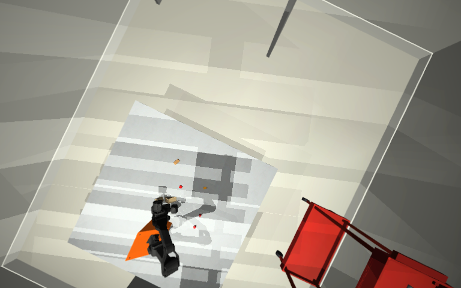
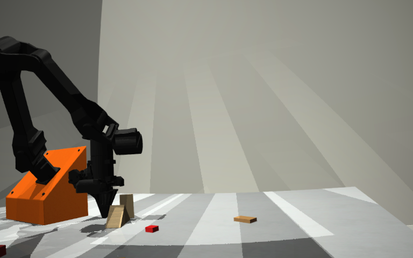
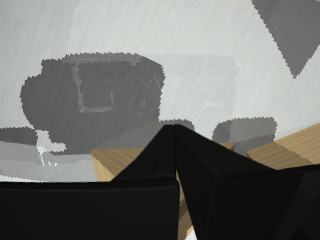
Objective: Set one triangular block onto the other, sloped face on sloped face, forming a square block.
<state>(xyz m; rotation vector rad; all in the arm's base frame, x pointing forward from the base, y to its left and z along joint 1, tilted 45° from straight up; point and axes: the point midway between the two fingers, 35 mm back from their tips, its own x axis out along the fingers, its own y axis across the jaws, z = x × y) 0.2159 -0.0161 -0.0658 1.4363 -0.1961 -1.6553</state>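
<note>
The darker triangular block is 10 mm behind my gripper tip and 80 mm to the left of it. Also, from my gripper tip: lighter triangular block (30 mm ahead, 20 mm to the left, 10 mm above); flat brown block (320 mm ahead, 120 mm to the left, 10 mm below); orange piece (250 mm ahead, 180 mm to the right, 10 mm below).
</note>
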